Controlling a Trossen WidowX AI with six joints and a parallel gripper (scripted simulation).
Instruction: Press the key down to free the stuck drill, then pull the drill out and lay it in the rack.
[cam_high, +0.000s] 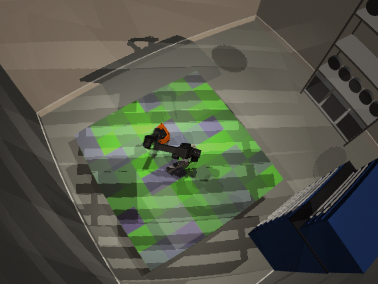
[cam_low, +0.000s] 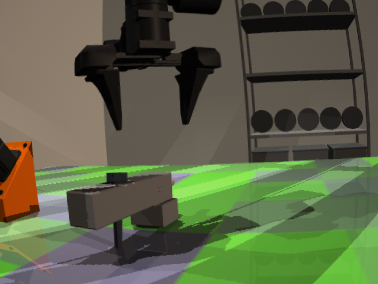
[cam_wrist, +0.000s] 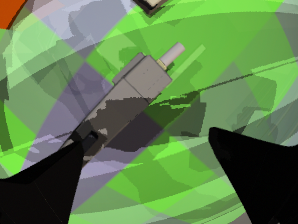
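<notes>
Now: gripper tip 8 cm above the drill, 2 cm to the right of it and 2 cm past it. The rest, counted from my gripper tip: rack (13 cm to the left, 11 cm below, 9 cm behind); then block (9 cm below, 4 cm to the right, 2 cm behind); then key (8 cm below, 7 cm to the right, 2 cm behind).
</notes>
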